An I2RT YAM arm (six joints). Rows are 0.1 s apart.
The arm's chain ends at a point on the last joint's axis. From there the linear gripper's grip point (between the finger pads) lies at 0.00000 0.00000 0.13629 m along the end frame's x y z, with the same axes.
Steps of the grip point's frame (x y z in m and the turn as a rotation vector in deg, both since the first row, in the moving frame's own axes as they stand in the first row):
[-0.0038 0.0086 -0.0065 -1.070 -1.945 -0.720]
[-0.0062 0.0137 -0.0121 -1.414 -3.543 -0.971]
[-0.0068 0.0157 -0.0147 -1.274 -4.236 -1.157]
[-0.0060 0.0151 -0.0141 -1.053 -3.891 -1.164]
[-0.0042 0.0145 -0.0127 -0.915 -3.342 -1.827]
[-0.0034 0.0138 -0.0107 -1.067 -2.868 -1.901]
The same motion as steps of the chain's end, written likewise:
[0.0008 0.0060 -0.0064 -1.070 -1.945 -0.720]
[0.0022 0.0103 -0.0118 -1.414 -3.543 -0.971]
[0.0032 0.0126 -0.0143 -1.274 -4.236 -1.157]
[0.0032 0.0125 -0.0138 -1.053 -3.891 -1.164]
[0.0037 0.0122 -0.0125 -0.915 -3.342 -1.827]
[0.0034 0.0112 -0.0105 -1.067 -2.868 -1.901]

